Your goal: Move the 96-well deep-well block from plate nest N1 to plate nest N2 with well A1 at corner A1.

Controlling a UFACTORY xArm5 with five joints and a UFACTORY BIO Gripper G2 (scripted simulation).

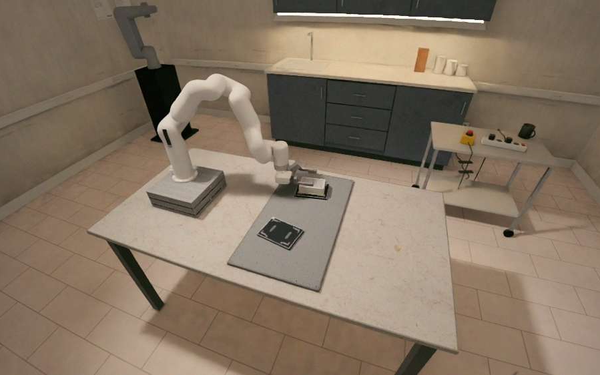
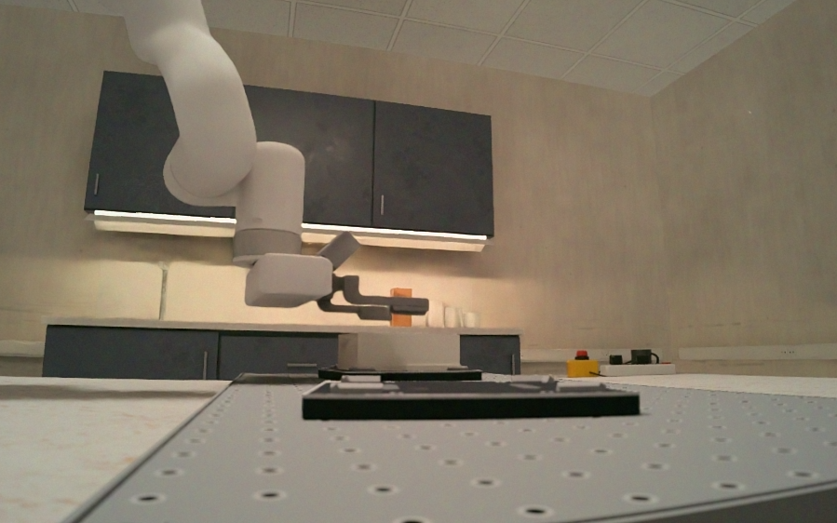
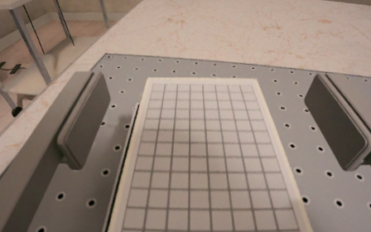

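The white 96-well deep-well block is 10 mm ahead of my hand and 50 mm below it. The rest, counted from my hand: A1 mark (70 mm behind, 40 mm to the left, 70 mm below); black plate nest (30 mm behind, 330 mm to the right, 80 mm below).
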